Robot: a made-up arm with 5 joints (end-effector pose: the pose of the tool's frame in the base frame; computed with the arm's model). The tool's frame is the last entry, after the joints. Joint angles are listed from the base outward.
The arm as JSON. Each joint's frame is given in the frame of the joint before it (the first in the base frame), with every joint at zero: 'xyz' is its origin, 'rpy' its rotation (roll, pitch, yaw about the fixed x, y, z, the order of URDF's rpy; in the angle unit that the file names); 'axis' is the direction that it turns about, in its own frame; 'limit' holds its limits. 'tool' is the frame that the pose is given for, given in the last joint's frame.
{
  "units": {
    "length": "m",
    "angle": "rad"
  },
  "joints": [
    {
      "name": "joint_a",
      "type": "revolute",
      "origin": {
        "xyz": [
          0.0,
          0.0,
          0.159
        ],
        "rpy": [
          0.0,
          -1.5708,
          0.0
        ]
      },
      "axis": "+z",
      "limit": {
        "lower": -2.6,
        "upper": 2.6
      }
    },
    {
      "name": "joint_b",
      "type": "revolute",
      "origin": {
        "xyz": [
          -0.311,
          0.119,
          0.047
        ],
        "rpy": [
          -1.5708,
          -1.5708,
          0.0
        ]
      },
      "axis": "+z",
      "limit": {
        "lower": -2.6,
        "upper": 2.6
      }
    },
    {
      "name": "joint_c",
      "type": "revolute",
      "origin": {
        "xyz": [
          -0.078,
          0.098,
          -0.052
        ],
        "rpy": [
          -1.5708,
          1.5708,
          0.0
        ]
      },
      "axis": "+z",
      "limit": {
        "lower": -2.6,
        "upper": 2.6
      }
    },
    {
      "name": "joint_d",
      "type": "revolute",
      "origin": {
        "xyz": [
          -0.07,
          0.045,
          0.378
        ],
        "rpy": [
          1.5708,
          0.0,
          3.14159
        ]
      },
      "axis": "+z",
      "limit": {
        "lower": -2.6,
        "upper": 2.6
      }
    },
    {
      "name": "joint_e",
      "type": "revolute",
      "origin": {
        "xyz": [
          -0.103,
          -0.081,
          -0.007
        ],
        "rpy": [
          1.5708,
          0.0,
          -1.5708
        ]
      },
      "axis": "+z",
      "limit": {
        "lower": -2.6,
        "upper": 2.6
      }
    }
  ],
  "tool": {
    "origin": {
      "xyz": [
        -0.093,
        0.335,
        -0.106
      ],
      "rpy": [
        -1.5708,
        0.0,
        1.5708
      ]
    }
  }
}
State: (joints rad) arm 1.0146 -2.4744 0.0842 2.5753 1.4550
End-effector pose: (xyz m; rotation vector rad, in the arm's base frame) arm -0.2593 -0.4029 -0.0827 1.9774 -0.0168 1.4317
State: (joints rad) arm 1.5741 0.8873 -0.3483 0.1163 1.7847
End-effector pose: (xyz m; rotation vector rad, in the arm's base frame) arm 0.4826 0.1490 0.0053 -1.7648 -0.9030 0.5792
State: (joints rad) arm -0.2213 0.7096 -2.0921 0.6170 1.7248
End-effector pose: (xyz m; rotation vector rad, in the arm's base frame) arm 0.4464 0.1529 0.3456 -1.7586 -1.0573 -1.2244
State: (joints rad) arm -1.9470 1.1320 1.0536 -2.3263 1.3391
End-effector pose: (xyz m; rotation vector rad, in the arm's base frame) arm 0.1581 -0.0216 0.3845 0.5556 -2.6259 0.1364
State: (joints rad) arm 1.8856 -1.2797 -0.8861 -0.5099 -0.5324
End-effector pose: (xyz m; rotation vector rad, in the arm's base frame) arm -0.2708 0.1429 0.3537 -1.3196 -1.0909 -0.1792
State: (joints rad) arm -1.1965 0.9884 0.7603 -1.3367 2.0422
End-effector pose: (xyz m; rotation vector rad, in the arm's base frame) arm 0.2550 -0.1143 0.3178 1.3507 -2.1452 0.4554
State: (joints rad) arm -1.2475 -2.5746 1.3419 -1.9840 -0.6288
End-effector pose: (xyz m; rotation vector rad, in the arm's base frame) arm -0.5764 0.7242 0.3325 -1.1380 -0.4194 -2.8257
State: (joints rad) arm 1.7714 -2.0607 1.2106 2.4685 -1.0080
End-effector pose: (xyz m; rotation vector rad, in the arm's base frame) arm -0.6553 -0.7816 -0.1274 -1.3775 2.2791 0.6757
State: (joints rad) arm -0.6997 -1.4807 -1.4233 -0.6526 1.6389
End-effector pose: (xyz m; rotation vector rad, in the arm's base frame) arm -0.6888 0.1126 0.2991 -0.5267 -1.2370 -2.1365
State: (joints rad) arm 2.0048 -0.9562 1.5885 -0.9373 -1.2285
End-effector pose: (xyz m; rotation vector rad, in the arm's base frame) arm -0.0863 -0.0577 -0.1548 2.5741 0.3172 -0.5577
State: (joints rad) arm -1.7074 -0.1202 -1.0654 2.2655 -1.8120
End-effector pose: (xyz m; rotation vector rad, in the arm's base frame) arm 0.3085 -0.5150 0.3073 -2.5389 1.2307 -0.9486
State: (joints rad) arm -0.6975 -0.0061 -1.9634 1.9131 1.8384
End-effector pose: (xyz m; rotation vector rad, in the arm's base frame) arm -0.0433 0.1296 0.3914 0.5768 1.0735 2.2395
